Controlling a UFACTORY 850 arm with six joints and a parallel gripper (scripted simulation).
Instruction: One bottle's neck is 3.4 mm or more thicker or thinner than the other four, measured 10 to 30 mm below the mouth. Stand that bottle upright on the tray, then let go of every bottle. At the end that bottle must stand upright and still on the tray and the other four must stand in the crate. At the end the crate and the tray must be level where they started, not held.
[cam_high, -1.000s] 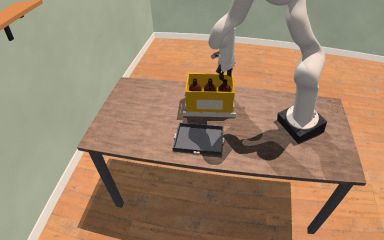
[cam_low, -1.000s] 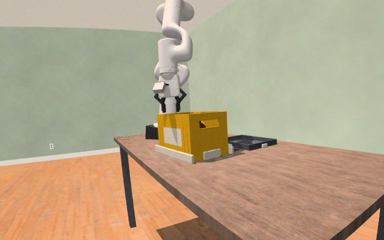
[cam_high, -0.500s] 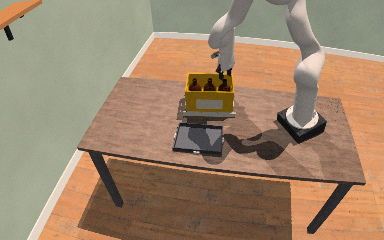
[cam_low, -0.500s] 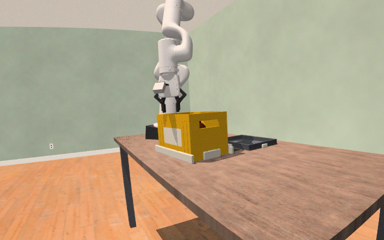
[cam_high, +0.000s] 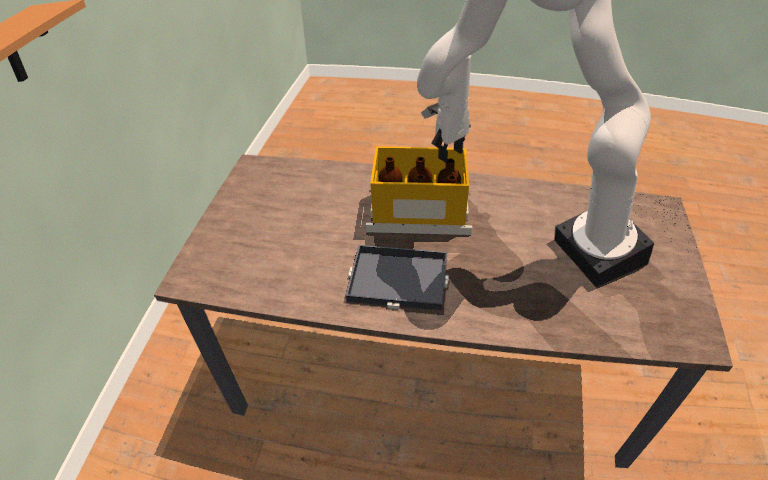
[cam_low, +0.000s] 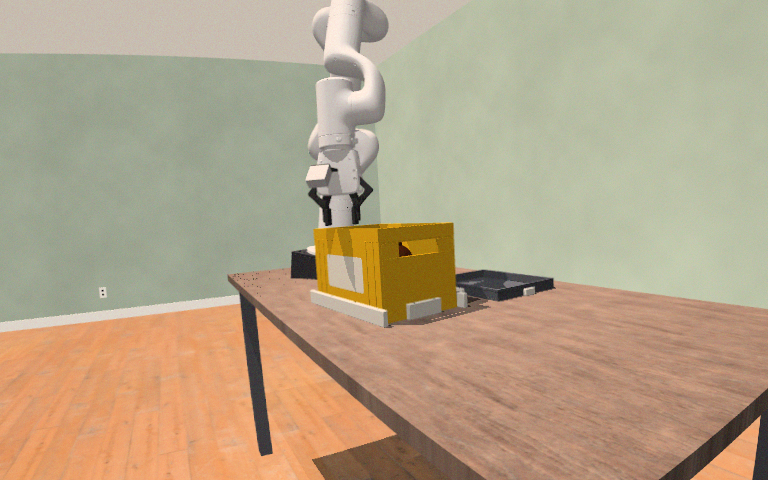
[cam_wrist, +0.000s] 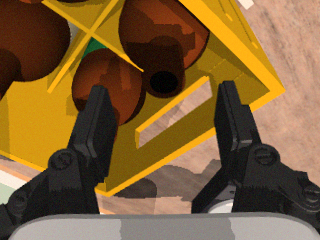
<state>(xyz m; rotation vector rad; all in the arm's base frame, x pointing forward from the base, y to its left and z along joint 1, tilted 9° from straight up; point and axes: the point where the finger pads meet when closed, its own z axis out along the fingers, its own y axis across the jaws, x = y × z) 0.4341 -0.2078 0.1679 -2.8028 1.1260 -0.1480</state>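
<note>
My hand is 110 mm above the yellow crate, 90 mm short of it and 40 mm to the right of it. From my hand the other things lie so: dark tray (330 mm to the left, 190 mm below, 130 mm ahead).
</note>
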